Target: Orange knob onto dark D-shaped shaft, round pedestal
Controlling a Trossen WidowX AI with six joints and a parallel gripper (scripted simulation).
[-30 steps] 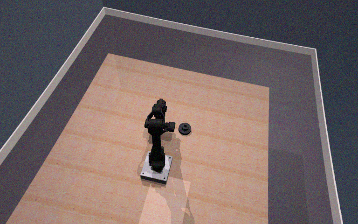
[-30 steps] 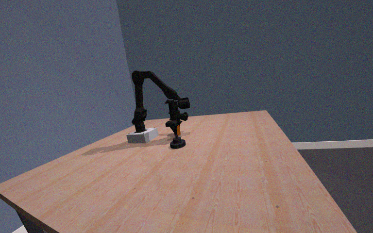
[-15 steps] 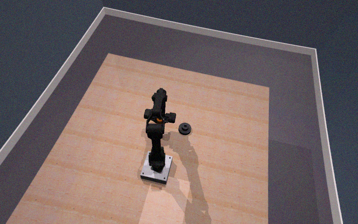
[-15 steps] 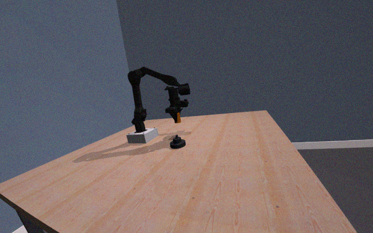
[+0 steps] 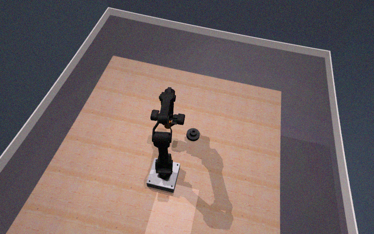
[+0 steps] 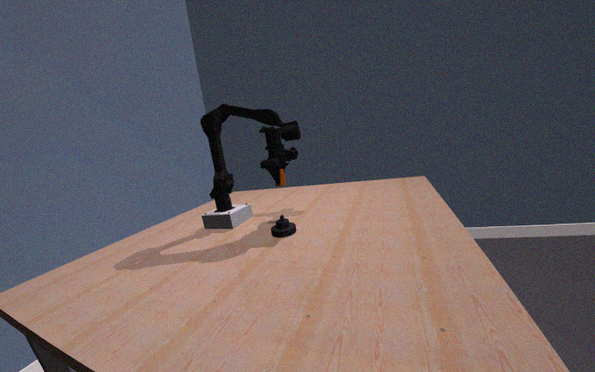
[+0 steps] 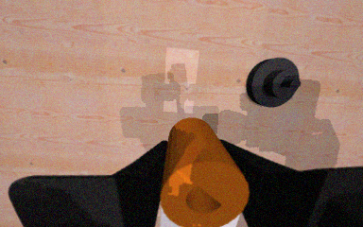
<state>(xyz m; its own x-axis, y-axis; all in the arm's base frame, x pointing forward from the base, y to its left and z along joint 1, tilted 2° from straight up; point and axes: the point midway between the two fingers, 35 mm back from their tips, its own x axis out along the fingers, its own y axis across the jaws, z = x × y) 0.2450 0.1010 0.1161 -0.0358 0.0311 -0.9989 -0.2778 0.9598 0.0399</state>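
The round dark pedestal is 9 cm ahead of my gripper tip, 14 cm to the right of it and 11 cm below it. From my gripper tip the other things lie so: orange knob (2 cm above).
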